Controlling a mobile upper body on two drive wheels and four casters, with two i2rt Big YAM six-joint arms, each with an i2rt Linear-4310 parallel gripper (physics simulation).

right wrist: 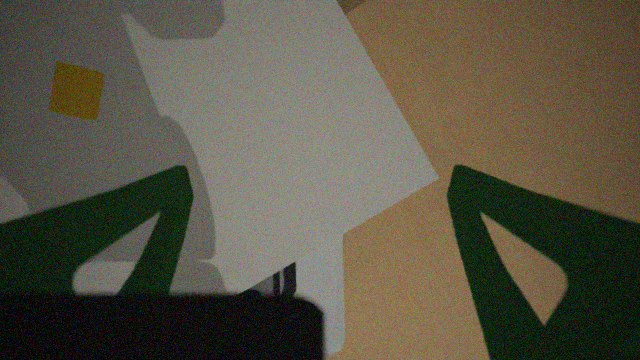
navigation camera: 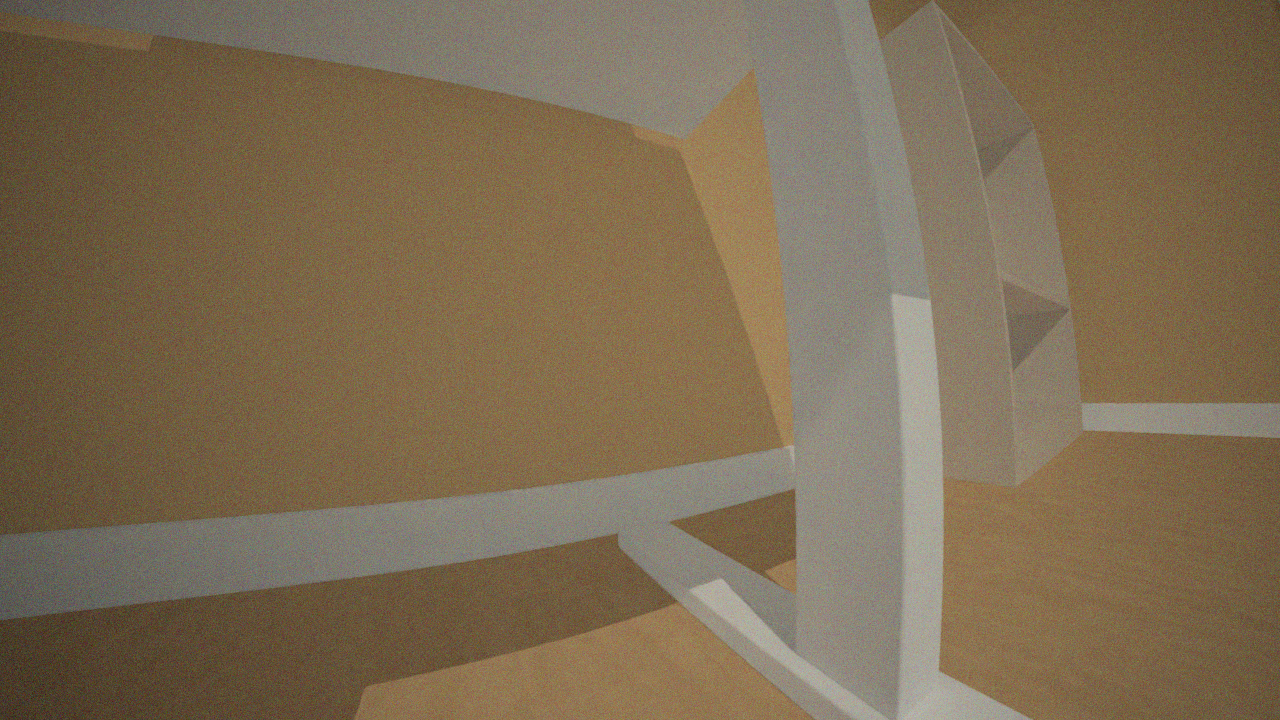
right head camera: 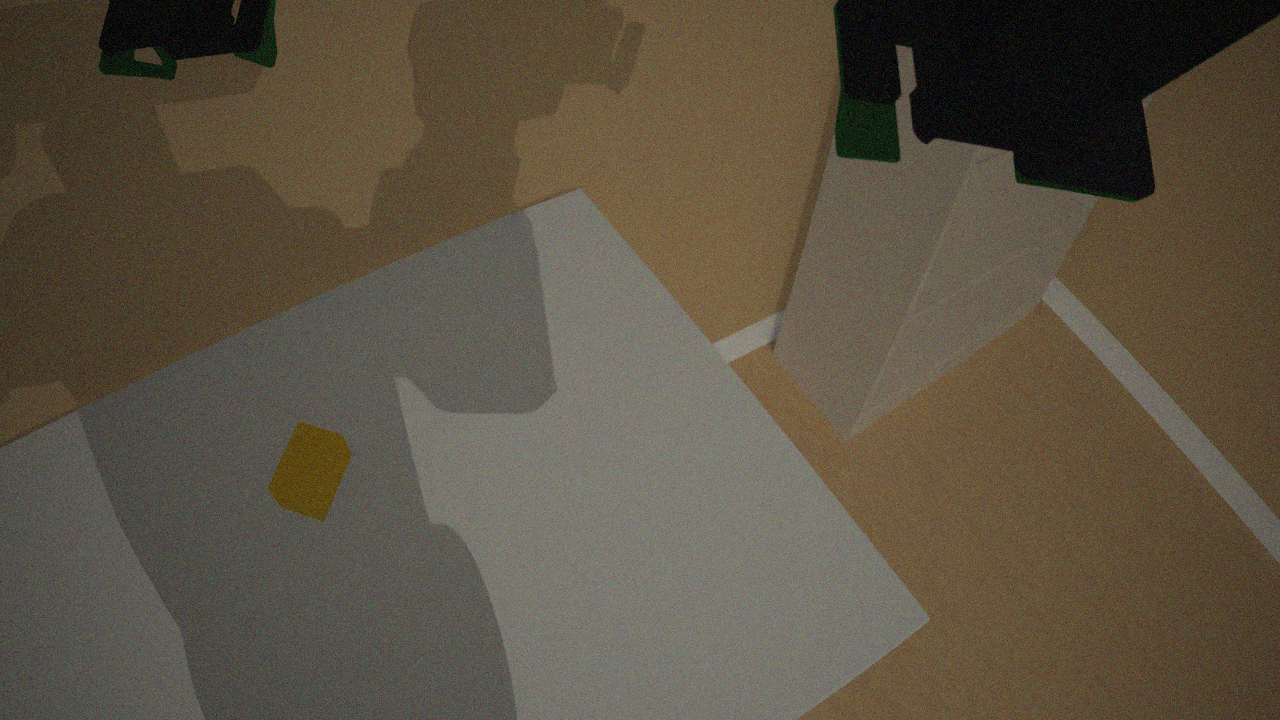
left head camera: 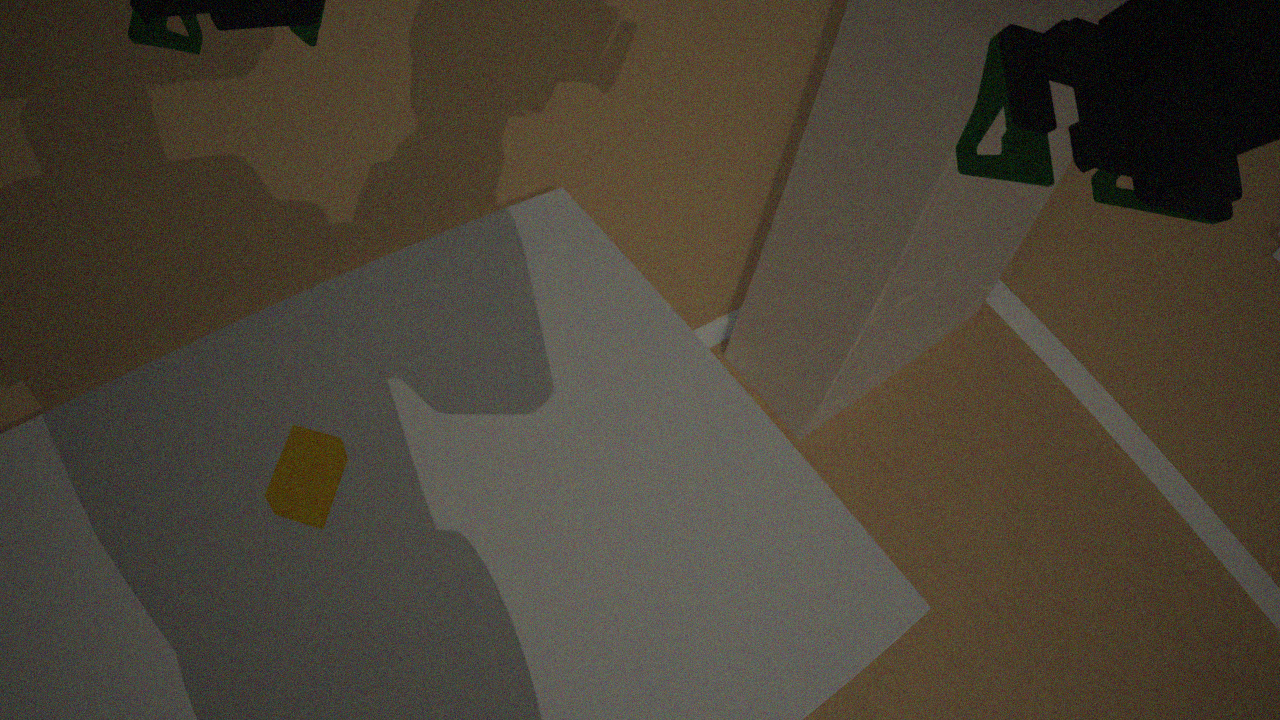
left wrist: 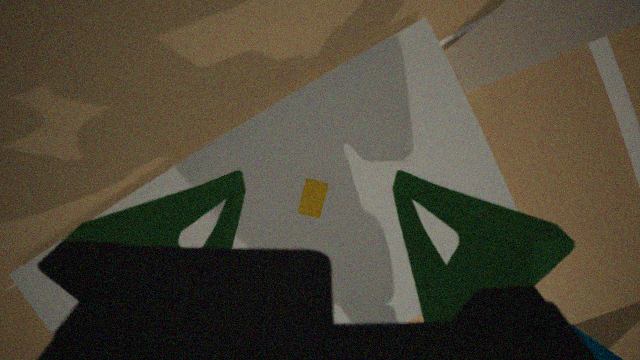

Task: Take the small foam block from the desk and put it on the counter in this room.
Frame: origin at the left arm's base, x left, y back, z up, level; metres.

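Seen in the pictures: left gripper, fingertip midpoint: (right head camera: 222, 66) (left head camera: 256, 42) (left wrist: 319, 179); right gripper, fingertip midpoint: (right wrist: 320, 180) (right head camera: 933, 156) (left head camera: 1031, 176).
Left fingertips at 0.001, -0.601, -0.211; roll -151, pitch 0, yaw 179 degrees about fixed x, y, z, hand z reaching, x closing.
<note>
Offsets run from my left fingertips to a thing's top centre, as dx, dy, dz. "spot": to the spot under its first point. Level surfaces: height alone.
The small foam block, a yellow block @[+0.018, +0.102, -0.434] (left head camera: 306, 477) (right head camera: 309, 471) (left wrist: 313, 198) (right wrist: 76, 91), lies on the white desk top @[dz -0.479] (left head camera: 671, 501) (right head camera: 671, 501) (left wrist: 445, 125) (right wrist: 300, 125), in a shadowed band. My left gripper (left head camera: 246, 40) (right head camera: 214, 67) (left wrist: 319, 179) is open and empty, high above and apart from the block, at the top left of the head views. My right gripper (left head camera: 1074, 192) (right head camera: 971, 165) (right wrist: 320, 180) is open and empty, off to the right of the block. I cannot make out a separate counter in these views.
A pale shelf unit (left head camera: 832, 223) (right head camera: 859, 268) (navigation camera: 971, 268) stands on the floor beyond the desk's edge. In the navigation view a thick white leg @[spot: -0.336, +0.040, -0.956] (navigation camera: 850, 358) with a floor foot (navigation camera: 742, 626) stands close in front, under a white top (navigation camera: 447, 53). A tan wall (navigation camera: 358, 313) is behind.
</note>
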